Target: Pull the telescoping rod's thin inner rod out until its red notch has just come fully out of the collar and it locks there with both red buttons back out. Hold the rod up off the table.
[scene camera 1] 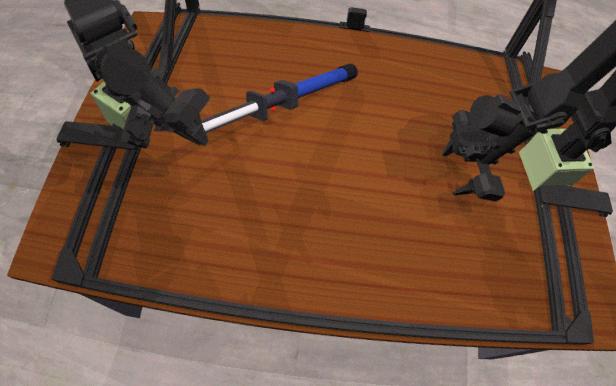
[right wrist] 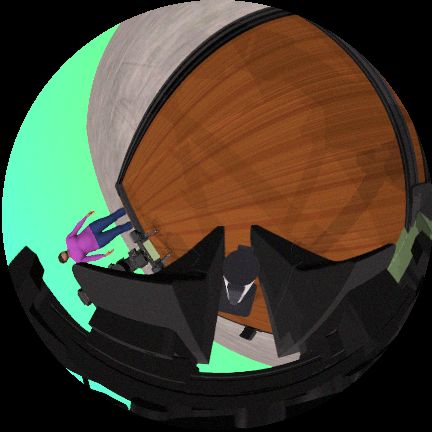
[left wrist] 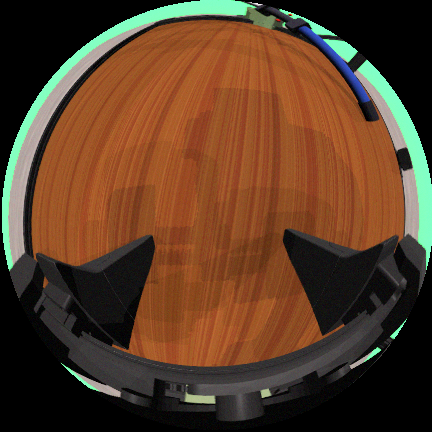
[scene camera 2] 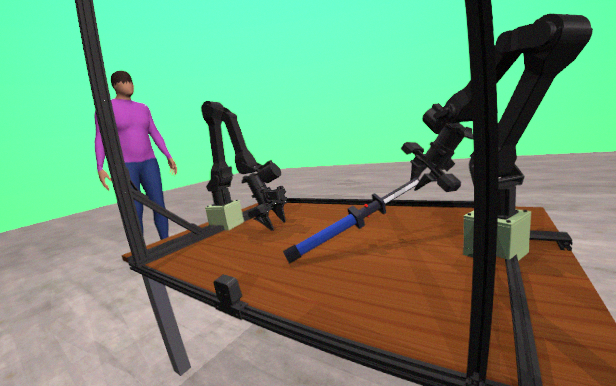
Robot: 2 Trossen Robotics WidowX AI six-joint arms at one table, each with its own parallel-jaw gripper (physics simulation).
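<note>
The telescoping rod slants with its blue tube (scene camera 1: pixel 322 82) (scene camera 2: pixel 326 235) (left wrist: pixel 337 57) low and its white, dark-striped inner rod (scene camera 1: pixel 231 117) (scene camera 2: pixel 401 191) higher. Whether the black end cap (scene camera 1: pixel 348 72) (scene camera 2: pixel 291 253) (left wrist: pixel 369 111) touches the table is unclear. Red buttons (scene camera 1: pixel 272 90) (scene camera 1: pixel 273 108) stick out on opposite sides of the dark collar (scene camera 1: pixel 277 99). No red notch shows on the visible inner rod. My right gripper (scene camera 2: pixel 417 183) (right wrist: pixel 236 232) is shut on the inner rod near its dark end disc (right wrist: pixel 241 266). My left gripper (scene camera 1: pixel 449 173) (scene camera 2: pixel 278 225) (left wrist: pixel 219 239) is open, empty and apart from the rod.
A dark metal frame (scene camera 1: pixel 320 318) runs round the wooden table (scene camera 1: pixel 360 260). Uprights stand at its corners. A small black box (scene camera 1: pixel 356 18) (scene camera 2: pixel 227 289) sits on the frame beyond the end cap. A person (scene camera 2: pixel 135 130) stands behind the left arm in scene camera 2.
</note>
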